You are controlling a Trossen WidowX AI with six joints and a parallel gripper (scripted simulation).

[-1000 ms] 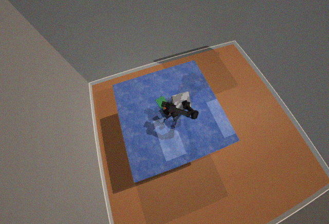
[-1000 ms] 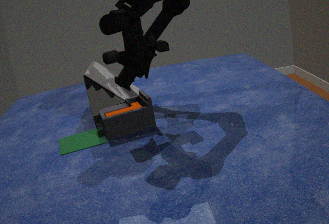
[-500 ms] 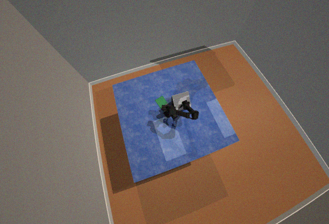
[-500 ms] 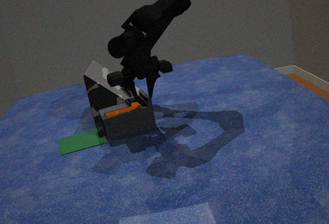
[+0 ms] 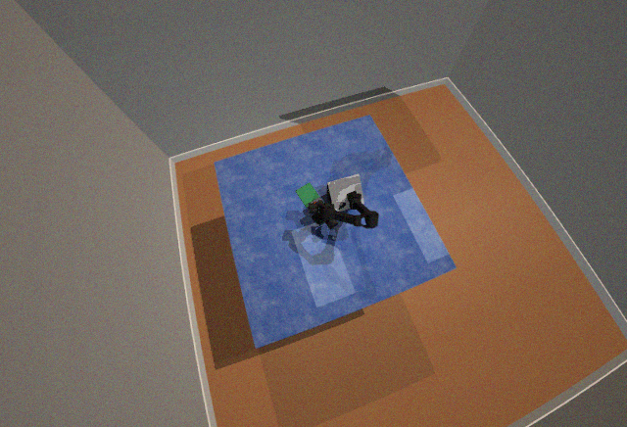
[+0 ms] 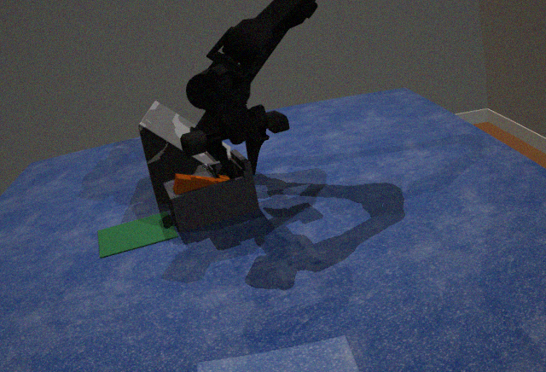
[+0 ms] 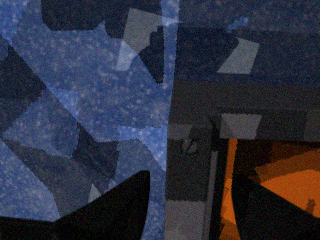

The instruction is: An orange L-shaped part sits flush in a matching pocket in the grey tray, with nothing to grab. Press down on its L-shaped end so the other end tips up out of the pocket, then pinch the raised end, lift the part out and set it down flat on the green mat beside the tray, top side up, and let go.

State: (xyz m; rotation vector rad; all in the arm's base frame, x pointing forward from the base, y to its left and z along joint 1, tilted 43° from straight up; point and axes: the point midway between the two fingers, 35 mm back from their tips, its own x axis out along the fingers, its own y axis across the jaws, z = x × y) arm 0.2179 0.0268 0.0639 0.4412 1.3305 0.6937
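My gripper tip is now 6 cm to the left of the orange L-shaped part. From my gripper tip the other things lie so: green mat 4 cm ahead, 22 cm to the right, 7 cm below.
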